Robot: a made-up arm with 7 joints.
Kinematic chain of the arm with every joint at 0, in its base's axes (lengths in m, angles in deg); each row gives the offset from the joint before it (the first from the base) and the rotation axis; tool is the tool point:
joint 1: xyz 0 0 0.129 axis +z
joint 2: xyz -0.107 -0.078 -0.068 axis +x
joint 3: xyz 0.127 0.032 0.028 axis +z
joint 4: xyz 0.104 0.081 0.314 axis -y
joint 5: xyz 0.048 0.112 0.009 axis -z
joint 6: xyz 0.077 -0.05 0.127 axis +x
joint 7: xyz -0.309 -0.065 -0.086 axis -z
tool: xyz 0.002 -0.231 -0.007
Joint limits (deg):
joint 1: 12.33..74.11
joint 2: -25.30..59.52
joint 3: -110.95..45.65
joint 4: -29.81..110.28
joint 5: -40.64..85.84
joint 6: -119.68..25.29
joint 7: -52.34..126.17
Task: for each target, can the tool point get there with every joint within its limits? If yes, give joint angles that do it. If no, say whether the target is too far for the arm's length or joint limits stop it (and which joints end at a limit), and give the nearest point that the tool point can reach.
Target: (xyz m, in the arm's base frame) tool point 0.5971 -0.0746 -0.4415
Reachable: no: joint limits stop it (at a limit: joint 2, joint 3, joint 4, joint 6) | nearest point 0.5282 -0.0660 -0.2152 | short by 0.237 m
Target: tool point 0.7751 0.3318 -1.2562
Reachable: no: too far | nearest point 0.4869 0.2084 -0.2160 | short by 1.086 m
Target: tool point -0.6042 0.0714 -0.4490
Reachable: no: joint limits stop it (at a limit: joint 1, joint 2, joint 4) | nearest point -0.4778 0.0699 -0.1760 | short by 0.301 m
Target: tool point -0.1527 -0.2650 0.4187
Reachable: yes | joints 46.27 23.60 -18.51 50.23 20.28 -56.17 6.95
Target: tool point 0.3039 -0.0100 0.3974
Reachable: yes | joints 60.25 16.56 17.19 -8.33 -10.95 2.46 -23.22
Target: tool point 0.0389 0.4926 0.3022
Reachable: yes | joints 18.97 -2.65 -68.34 62.56 47.26 -88.74 29.38
